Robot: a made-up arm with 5 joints. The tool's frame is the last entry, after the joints. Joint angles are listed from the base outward. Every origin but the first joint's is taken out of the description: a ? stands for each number. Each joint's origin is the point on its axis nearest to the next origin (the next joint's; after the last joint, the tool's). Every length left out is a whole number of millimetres.
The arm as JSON. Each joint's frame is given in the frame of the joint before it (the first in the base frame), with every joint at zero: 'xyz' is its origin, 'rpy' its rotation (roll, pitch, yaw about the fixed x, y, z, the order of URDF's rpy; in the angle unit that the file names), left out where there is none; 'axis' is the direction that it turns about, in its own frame. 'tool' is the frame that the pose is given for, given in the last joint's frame.
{
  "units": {
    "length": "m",
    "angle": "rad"
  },
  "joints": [
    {
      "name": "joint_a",
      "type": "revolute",
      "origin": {
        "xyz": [
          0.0,
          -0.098,
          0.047
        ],
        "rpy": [
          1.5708,
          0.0,
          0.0
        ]
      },
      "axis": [
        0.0,
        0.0,
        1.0
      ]
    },
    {
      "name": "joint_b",
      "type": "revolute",
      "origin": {
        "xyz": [
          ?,
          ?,
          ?
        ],
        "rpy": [
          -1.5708,
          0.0,
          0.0
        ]
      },
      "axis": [
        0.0,
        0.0,
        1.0
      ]
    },
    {
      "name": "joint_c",
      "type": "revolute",
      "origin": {
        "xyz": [
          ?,
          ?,
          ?
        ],
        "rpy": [
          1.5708,
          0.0,
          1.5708
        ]
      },
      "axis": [
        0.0,
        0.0,
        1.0
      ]
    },
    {
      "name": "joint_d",
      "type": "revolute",
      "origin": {
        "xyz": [
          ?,
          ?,
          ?
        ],
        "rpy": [
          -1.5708,
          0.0,
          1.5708
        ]
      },
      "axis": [
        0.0,
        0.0,
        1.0
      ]
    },
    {
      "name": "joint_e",
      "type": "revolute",
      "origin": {
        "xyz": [
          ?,
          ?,
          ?
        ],
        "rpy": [
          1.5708,
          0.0,
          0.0
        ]
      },
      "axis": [
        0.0,
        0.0,
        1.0
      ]
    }
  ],
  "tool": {
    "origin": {
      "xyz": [
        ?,
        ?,
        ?
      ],
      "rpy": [
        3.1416,
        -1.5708,
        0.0
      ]
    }
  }
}
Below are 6 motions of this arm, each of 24 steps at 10 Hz.
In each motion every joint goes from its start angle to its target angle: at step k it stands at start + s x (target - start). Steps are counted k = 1, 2, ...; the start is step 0. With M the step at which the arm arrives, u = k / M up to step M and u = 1 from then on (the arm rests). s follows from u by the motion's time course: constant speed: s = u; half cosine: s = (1 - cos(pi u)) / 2; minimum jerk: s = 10 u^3 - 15 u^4 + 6 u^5.
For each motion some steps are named. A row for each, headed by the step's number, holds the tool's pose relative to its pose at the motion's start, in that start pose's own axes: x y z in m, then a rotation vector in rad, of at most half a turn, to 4 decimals.
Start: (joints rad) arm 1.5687 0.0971 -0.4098 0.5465 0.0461
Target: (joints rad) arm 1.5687 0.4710 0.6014 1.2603 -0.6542
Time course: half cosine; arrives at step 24
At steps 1, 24:
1: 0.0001 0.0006 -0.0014 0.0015 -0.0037 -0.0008
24: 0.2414 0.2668 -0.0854 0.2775 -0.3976 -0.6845

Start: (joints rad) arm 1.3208 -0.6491 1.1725 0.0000 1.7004
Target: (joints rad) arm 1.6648 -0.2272 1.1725 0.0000 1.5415
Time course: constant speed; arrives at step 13
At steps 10, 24:
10: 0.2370 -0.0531 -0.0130 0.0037 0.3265 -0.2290
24: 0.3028 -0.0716 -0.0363 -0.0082 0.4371 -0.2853

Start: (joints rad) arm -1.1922 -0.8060 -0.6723 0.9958 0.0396
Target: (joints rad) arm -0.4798 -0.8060 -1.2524 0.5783 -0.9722
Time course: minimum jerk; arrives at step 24
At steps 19, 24:
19: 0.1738 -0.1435 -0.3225 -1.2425 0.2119 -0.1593
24: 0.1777 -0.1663 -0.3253 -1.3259 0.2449 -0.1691

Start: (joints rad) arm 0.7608 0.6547 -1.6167 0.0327 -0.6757
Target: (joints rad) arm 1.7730 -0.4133 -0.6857 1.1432 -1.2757
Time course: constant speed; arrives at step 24
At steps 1, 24:
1: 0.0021 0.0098 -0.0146 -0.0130 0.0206 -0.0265
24: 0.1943 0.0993 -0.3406 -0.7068 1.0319 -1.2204

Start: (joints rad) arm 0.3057 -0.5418 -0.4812 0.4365 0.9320
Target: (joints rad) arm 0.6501 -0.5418 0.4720 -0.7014 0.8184
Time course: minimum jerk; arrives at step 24
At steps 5, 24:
5: 0.0279 0.0071 0.0080 0.0567 0.0048 -0.0666
24: 0.3993 -0.1889 0.1310 1.0269 0.5603 -0.4398

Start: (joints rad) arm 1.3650 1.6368 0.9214 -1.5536 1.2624
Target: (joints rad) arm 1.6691 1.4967 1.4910 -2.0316 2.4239
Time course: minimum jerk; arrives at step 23
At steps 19, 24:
19: 0.1367 -0.1852 0.3453 1.0920 0.1784 -0.4061
24: 0.1406 -0.1976 0.3499 1.1310 0.1764 -0.4276

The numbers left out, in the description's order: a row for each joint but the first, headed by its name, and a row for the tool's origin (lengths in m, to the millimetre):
joint_b: 0.059 -0.272 0.0
joint_c: 0.087 -0.09 0.0
joint_d: -0.218 -0.119 0.0
joint_e: 0.044 0.231 0.0
tool: 0.013 -0.376 0.0

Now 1 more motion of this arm.
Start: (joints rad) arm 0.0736 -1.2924 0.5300 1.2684 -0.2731
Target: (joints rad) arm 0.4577 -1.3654 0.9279 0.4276 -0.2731
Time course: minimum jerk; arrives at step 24
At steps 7, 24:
7: 0.0101 0.0438 0.0368 0.0409 0.1341 -0.0762
24: 0.1722 0.1730 0.2388 0.5258 0.8117 -0.3794

